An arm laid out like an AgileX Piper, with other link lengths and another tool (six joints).
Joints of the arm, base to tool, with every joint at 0 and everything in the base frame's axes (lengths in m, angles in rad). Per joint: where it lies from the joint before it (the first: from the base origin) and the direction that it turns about. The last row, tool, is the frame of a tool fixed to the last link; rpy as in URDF.
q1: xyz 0 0 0.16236 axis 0 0 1
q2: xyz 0 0 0 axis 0 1 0
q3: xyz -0.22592 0 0.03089 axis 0 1 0
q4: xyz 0.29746 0 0.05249 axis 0.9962 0 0.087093
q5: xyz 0 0 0 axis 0 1 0
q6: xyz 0.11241 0 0.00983 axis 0.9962 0 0.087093
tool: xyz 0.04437 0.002 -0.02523 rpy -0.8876 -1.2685 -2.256
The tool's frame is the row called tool.
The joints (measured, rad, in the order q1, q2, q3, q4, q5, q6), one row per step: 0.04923 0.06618 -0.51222 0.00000 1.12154 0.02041; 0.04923 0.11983 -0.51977 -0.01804 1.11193 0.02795; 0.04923 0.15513 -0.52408 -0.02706 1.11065 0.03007; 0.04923 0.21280 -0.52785 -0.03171 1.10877 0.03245; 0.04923 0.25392 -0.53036 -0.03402 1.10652 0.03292; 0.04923 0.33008 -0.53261 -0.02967 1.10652 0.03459; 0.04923 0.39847 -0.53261 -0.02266 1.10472 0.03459; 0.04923 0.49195 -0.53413 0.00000 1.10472 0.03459; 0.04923 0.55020 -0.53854 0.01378 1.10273 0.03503; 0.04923 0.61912 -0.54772 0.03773 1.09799 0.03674; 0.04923 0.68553 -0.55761 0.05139 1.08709 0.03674; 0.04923 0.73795 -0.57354 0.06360 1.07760 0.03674; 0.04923 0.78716 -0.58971 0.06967 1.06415 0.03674
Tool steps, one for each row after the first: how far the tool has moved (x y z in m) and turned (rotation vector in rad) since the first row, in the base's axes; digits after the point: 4 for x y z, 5 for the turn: 0.0067 -0.0022 -0.0036 -0.01137 0.03591 -0.01303; 0.0104 -0.0033 -0.0070 -0.01927 0.06521 -0.01834; 0.0164 -0.0037 -0.0140 -0.02459 0.11697 -0.02139; 0.0205 -0.0038 -0.0191 -0.02852 0.15316 -0.02227; 0.0271 -0.0028 -0.0304 -0.02771 0.22720 -0.02087; 0.0325 -0.0014 -0.0415 -0.02516 0.29404 -0.01775; 0.0382 0.0023 -0.0569 -0.00893 0.38706 -0.01005; 0.0417 0.0046 -0.0654 0.00185 0.43958 -0.00661; 0.0461 0.0084 -0.0741 0.02351 0.49583 -0.00233; 0.0511 0.0107 -0.0823 0.03483 0.54209 -0.00069; 0.0562 0.0128 -0.0863 0.04577 0.56966 0.00053; 0.0619 0.0139 -0.0899 0.05109 0.58952 0.00007
